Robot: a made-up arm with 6 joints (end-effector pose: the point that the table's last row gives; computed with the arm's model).
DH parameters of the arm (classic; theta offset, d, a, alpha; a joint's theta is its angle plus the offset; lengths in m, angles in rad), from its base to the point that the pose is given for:
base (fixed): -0.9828 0 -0.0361 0
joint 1: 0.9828 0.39 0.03 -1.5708
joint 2: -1.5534 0 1.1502 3.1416
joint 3: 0.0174 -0.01 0 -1.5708
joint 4: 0 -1.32 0.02 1.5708
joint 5: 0 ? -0.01 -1.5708
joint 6: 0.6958 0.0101 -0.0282 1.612
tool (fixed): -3.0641 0.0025 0 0
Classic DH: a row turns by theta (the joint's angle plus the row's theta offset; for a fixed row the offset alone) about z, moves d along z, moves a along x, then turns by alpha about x.
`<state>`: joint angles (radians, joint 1 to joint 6).
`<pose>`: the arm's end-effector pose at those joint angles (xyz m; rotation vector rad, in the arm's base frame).
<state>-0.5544 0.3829 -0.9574 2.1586 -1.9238 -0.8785</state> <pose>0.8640 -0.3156 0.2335 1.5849 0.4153 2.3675</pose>
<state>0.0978 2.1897 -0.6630 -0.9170 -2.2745 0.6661</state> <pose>-0.3598 -0.1799 -0.4932 0.1853 -1.2550 -0.8494</pose>
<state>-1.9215 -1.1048 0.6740 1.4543 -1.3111 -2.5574</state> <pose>0.4953 1.3955 2.1674 1.5068 -2.0588 0.0963</pose>
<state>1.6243 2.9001 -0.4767 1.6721 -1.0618 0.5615</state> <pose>-0.0211 -1.0102 -0.6755 1.5931 0.9144 -1.4018</pose>
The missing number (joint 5, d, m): 0.23
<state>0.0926 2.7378 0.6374 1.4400 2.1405 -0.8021</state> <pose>-0.0435 0.0399 -1.9641 0.6301 2.1004 0.3847</pose>
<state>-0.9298 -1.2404 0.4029 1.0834 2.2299 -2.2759</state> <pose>-0.8722 1.0599 2.1007 -0.7272 0.1387 -0.3737</pose>
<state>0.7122 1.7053 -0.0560 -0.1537 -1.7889 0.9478</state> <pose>0.8311 0.4350 -1.0754 2.3328 -1.4418 -0.3346</pose>
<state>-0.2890 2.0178 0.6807 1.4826 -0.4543 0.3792</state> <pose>1.5196 -0.4353 -1.3323 -1.8650 0.6274 -0.9158</pose>
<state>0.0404 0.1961 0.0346 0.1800 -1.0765 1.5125</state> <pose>1.5799 -0.1367 1.3778 -1.4610 0.4189 -0.8786</pose>
